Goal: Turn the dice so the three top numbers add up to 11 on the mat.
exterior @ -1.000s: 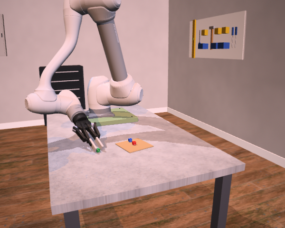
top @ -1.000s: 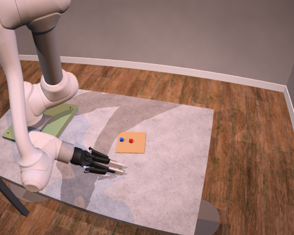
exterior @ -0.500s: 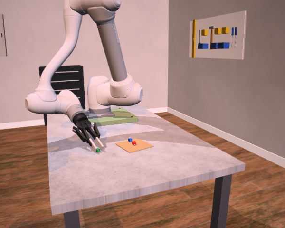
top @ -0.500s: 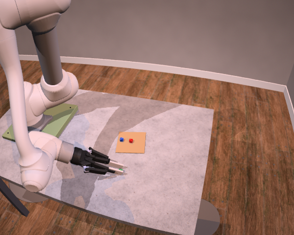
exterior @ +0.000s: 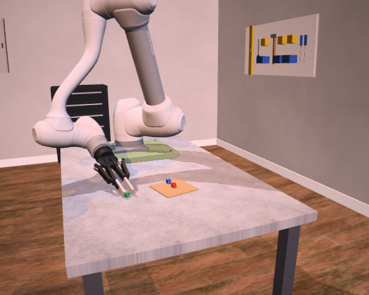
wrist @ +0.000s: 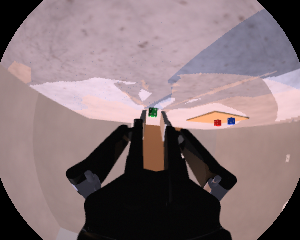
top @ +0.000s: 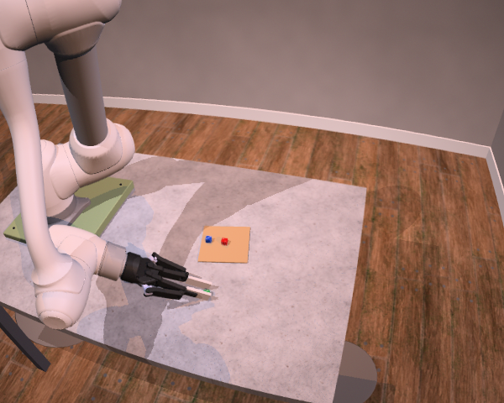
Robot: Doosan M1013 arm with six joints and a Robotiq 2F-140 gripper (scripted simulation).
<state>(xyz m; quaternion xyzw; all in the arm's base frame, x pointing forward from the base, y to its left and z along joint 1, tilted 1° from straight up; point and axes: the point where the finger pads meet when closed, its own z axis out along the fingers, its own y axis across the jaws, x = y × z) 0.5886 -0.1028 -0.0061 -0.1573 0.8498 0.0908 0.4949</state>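
My hand is 20 mm short of the green die, 10 mm to the right of it and 20 mm above it. Also, from my hand: red die (10 mm behind, 190 mm to the left, 20 mm below); orange mat (10 mm behind, 190 mm to the left, 30 mm below); blue die (50 mm behind, 180 mm to the left, 20 mm below).
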